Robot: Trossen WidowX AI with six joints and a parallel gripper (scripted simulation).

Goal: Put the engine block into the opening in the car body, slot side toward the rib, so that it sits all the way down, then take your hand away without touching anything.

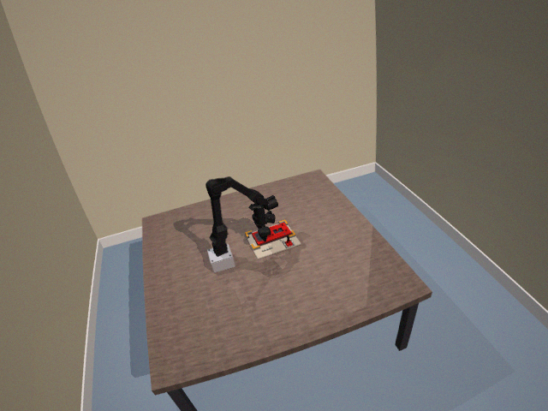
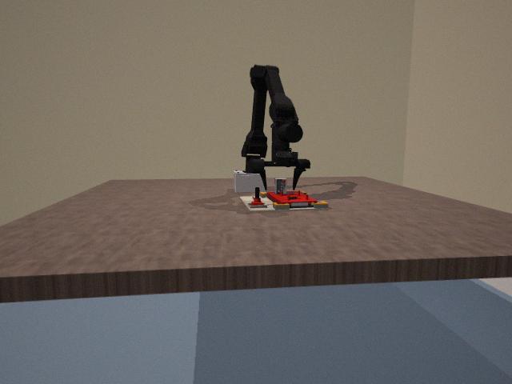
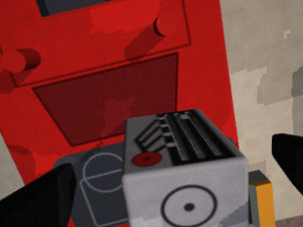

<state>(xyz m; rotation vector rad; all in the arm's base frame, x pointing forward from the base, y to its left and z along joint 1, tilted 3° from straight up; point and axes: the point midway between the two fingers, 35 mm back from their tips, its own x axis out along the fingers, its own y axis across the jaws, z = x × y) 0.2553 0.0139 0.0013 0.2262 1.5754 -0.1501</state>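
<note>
My gripper tip is now 10 mm below the grey engine block. Round my gripper tip: black post 110 mm to the right, 100 mm ahead.
</note>
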